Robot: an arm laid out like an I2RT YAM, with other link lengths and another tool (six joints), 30 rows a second.
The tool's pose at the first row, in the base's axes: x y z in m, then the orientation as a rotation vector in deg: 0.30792, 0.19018, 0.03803, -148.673, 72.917, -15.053
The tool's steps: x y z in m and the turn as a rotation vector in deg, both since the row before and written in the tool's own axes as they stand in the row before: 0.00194, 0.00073, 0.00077, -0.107, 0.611, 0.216; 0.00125, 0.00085, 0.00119, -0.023, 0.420, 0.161; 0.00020, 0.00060, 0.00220, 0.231, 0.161, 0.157; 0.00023, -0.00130, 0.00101, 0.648, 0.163, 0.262; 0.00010, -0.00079, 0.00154, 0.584, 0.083, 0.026
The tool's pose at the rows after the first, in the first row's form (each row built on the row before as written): 0.30875, 0.18831, 0.03719, -148.726, 73.442, -15.767; 0.30918, 0.18696, 0.03589, -148.709, 73.795, -16.285; 0.30945, 0.18671, 0.03363, -148.435, 73.937, -16.604; 0.31085, 0.18740, 0.03306, -147.739, 74.013, -17.143; 0.31195, 0.18797, 0.03184, -147.251, 73.796, -17.580
